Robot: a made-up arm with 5 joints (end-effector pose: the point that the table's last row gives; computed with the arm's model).
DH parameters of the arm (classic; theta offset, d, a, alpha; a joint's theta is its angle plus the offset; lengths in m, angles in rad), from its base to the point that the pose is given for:
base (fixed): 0 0 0.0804 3.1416
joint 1: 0 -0.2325 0.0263 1.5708
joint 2: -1.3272 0 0.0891 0
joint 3: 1.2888 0 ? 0
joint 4: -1.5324 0.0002 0 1.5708
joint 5: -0.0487 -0.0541 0 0
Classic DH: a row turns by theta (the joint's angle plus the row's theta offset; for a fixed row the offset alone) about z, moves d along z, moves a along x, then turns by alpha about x.
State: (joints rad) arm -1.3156 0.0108 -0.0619 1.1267 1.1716
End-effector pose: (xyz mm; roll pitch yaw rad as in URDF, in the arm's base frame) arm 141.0 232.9 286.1 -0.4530 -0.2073 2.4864
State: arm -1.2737 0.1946 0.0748 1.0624 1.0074
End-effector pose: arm 150.3 228.9 222.4 -0.1968 -0.1365 2.2459
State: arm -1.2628 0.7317 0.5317 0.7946 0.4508
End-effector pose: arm 120.0 125.2 77.7 0.2044 0.4454 1.7114
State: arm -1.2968 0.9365 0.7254 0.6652 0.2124
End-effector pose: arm 97.2 60.5 60.4 0.1526 0.7438 1.5201
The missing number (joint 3, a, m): 0.1669
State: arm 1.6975 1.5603 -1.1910 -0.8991 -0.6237
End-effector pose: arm 40.5 -315.0 185.0 2.3254 -0.7411 2.4493
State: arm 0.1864 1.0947 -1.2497 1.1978 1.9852
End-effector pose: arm 379.2 -56.2 238.4 -0.4987 0.1811 1.7038
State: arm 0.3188 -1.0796 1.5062 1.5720 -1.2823
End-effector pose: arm 168.0 -28.7 179.8 -0.4169 0.0987 -1.6707
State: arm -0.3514 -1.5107 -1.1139 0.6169 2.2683
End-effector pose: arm -135.4 -78.9 385.0 2.7854 -0.2586 1.3202
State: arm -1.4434 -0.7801 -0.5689 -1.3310 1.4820
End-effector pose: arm 75.5 -36.9 497.3 2.0362 0.1230 3.0757
